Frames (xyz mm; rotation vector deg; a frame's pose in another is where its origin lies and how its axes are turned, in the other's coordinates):
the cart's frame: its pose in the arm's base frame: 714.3 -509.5 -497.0 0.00 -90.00 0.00
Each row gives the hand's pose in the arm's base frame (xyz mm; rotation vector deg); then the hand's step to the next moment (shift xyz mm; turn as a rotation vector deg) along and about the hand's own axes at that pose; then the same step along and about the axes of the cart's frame.
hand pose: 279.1 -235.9 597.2 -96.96 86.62 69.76
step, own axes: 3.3 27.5 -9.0 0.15 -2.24 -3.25
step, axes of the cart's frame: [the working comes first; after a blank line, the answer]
step, axes of the arm's base frame: -24.4 -15.0 5.3 2.99 -2.41 0.91

5.3 -15.0 24.4 0.91 -2.41 -2.99
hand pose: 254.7 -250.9 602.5 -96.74 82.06 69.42
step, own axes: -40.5 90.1 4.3 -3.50 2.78 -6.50
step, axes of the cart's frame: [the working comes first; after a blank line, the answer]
step, axes of the arm's base frame: -88.1 -0.3 44.9 -1.03 -4.94 6.07

44.9 -0.3 88.1 6.07 -4.94 1.03
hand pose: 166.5 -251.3 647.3 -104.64 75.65 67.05
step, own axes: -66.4 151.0 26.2 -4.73 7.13 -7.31
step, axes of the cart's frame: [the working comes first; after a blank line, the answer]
step, axes of the arm's base frame: -158.5 0.1 52.7 -5.02 -6.54 7.66

52.7 0.1 158.5 7.66 -6.54 5.02
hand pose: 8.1 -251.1 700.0 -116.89 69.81 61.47
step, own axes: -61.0 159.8 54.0 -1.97 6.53 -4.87
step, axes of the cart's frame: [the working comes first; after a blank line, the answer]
step, axes of the arm's base frame: -178.7 -3.0 15.1 -4.60 -5.72 4.04

15.1 -3.0 178.7 4.04 -5.72 4.60
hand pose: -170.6 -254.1 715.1 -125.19 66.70 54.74
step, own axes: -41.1 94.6 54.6 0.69 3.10 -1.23
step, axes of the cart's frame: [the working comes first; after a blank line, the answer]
step, axes of the arm's base frame: -115.7 9.1 -11.9 -1.93 -2.81 -0.02

-11.9 9.1 115.7 -0.02 -2.81 1.93
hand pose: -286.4 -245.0 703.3 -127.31 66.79 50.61
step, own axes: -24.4 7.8 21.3 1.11 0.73 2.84
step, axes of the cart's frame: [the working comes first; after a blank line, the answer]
step, axes of the arm's base frame: -23.9 23.1 2.4 -1.05 0.90 -2.81

2.4 23.1 23.9 -2.81 0.90 1.05
